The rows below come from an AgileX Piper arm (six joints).
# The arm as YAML. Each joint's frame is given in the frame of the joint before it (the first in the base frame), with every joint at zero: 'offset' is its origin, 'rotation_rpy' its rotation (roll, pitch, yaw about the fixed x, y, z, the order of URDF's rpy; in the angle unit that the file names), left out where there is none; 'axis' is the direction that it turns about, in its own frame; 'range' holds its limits. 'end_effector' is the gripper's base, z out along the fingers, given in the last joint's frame.
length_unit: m
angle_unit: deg
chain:
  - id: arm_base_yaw
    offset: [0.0, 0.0, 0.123]
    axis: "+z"
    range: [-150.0, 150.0]
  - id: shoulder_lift
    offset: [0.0, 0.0, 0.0]
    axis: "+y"
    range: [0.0, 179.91]
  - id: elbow
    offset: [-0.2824, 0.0, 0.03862]
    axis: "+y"
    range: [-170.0, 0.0]
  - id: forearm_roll
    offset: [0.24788, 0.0, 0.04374]
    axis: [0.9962, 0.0, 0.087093]
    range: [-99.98, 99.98]
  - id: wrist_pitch
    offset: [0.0, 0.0, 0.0]
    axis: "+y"
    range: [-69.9, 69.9]
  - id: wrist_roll
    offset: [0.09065, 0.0, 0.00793]
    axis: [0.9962, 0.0, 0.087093]
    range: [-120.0, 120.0]
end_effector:
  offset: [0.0, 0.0, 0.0]
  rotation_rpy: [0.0, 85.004, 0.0]
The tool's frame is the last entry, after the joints.
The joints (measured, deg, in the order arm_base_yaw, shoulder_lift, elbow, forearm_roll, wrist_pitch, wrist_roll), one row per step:
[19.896 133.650 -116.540 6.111 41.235 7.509]
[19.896 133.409 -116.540 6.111 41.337 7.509]
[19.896 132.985 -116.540 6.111 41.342 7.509]
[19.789 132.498 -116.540 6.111 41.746 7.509]
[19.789 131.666 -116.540 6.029 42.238 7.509]
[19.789 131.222 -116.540 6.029 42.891 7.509]
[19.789 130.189 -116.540 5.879 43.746 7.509]
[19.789 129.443 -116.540 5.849 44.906 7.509]
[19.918 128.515 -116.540 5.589 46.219 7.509]
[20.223 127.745 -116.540 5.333 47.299 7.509]
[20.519 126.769 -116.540 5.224 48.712 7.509]
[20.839 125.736 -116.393 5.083 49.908 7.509]
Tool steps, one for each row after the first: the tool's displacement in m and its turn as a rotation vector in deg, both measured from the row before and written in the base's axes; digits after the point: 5 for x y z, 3 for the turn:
[-0.00042 -0.00014 0.00212 0.050 -0.130 0.011]
[-0.00055 -0.00020 0.00389 0.143 -0.394 0.001]
[-0.00081 -0.00128 0.00408 0.037 -0.077 -0.065]
[-0.00177 -0.00066 0.00713 0.049 -0.347 0.066]
[-0.00148 -0.00045 0.00342 -0.058 0.197 0.068]
[-0.00267 -0.00102 0.00854 -0.064 -0.217 0.111]
[-0.00271 -0.00087 0.00562 -0.150 0.380 0.122]
[-0.00363 -0.00024 0.00705 -0.355 0.274 0.292]
[-0.00369 0.00135 0.00582 -0.332 0.203 0.436]
[-0.00464 0.00108 0.00731 -0.240 0.371 0.436]
[-0.00485 0.00111 0.00717 -0.231 0.239 0.439]

